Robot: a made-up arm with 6 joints.
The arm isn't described. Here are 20 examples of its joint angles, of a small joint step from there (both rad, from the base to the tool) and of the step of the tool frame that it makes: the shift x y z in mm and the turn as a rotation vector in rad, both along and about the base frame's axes.
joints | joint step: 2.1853 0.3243 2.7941 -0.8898 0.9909 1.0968 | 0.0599 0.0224 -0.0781 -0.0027 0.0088 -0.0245
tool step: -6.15 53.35 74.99 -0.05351 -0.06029 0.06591
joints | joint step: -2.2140 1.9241 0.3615 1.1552 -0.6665 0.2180 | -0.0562 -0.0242 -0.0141 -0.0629 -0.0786 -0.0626
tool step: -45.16 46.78 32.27 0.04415 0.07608 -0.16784
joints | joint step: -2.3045 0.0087 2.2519 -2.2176 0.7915 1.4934 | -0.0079 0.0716 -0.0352 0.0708 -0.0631 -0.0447
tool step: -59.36 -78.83 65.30 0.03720 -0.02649 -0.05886
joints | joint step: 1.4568 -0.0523 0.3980 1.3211 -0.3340 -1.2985 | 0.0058 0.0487 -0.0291 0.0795 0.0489 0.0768
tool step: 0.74 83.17 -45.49 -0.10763 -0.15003 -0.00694
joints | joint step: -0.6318 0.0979 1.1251 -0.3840 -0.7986 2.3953 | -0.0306 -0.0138 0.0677 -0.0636 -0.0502 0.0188
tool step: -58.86 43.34 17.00 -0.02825 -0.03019 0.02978
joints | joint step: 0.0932 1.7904 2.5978 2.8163 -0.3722 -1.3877 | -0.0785 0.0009 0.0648 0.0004 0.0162 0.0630
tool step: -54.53 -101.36 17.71 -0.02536 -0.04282 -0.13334
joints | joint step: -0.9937 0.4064 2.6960 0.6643 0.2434 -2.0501 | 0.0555 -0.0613 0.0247 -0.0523 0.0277 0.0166
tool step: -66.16 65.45 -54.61 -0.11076 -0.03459 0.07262
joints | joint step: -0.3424 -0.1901 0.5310 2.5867 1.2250 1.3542 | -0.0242 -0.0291 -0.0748 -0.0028 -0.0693 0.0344
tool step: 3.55 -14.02 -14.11 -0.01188 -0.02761 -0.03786
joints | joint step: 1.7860 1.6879 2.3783 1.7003 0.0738 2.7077 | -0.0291 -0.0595 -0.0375 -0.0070 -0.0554 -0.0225
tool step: 55.93 -1.32 64.49 0.01579 0.06248 -0.05215
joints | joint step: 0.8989 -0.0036 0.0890 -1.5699 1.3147 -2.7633 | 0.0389 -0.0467 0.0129 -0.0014 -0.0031 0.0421
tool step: -54.91 -27.15 36.29 0.00916 -0.01912 0.04083
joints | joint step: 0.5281 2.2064 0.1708 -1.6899 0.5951 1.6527 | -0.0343 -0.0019 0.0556 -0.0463 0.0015 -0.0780
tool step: 49.53 -0.94 -2.16 0.00224 -0.11408 -0.13153
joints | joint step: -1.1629 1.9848 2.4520 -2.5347 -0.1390 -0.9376 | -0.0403 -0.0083 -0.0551 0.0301 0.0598 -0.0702
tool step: -48.08 -60.62 -32.16 0.11063 -0.00684 -0.04905
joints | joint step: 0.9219 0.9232 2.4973 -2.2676 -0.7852 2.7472 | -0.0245 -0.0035 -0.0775 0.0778 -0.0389 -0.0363
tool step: 36.34 55.22 23.73 -0.08576 0.00522 -0.07550
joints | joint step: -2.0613 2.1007 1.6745 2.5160 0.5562 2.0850 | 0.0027 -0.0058 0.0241 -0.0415 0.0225 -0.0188
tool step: 7.33 -8.65 28.28 -0.03089 -0.04559 -0.01520
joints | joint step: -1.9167 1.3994 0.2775 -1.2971 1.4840 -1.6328 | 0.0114 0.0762 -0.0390 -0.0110 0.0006 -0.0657
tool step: 29.45 34.51 -132.74 0.04165 -0.03793 0.00238
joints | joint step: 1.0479 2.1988 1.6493 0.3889 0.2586 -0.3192 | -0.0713 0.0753 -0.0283 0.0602 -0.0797 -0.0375
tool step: 66.23 -125.76 -156.90 -0.17023 0.06676 -0.07839
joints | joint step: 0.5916 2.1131 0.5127 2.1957 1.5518 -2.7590 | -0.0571 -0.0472 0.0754 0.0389 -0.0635 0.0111
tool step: 114.98 -1.06 39.60 0.05213 -0.16762 -0.01888
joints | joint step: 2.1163 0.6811 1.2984 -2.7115 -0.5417 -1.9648 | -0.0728 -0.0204 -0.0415 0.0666 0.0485 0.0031
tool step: 60.76 46.99 -4.05 -0.03439 -0.06936 -0.13121
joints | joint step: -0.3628 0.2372 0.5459 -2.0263 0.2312 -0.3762 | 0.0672 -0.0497 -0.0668 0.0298 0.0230 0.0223
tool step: -7.19 70.08 -4.12 -0.03106 0.04417 0.03428
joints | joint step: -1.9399 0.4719 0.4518 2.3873 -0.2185 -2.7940 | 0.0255 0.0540 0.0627 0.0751 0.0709 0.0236
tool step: 28.53 -55.45 -22.86 0.07867 0.07485 0.07037
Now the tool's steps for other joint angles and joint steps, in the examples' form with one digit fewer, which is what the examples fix.
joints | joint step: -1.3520 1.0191 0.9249 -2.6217 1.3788 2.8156 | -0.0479 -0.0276 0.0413 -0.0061 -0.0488 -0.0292
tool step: -71.4 0.1 66.2 -0.1207 -0.0364 -0.0493
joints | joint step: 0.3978 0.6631 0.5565 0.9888 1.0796 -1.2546 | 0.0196 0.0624 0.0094 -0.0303 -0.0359 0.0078
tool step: 44.2 44.6 -72.7 -0.0067 0.0707 -0.0172
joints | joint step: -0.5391 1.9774 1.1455 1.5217 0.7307 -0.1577 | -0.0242 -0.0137 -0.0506 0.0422 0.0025 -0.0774
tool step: -32.9 -26.0 -17.4 0.0575 0.0686 -0.0331
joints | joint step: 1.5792 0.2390 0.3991 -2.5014 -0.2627 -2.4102 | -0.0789 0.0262 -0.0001 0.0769 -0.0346 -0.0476
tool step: 76.9 29.4 -22.1 -0.0087 -0.0352 -0.0518
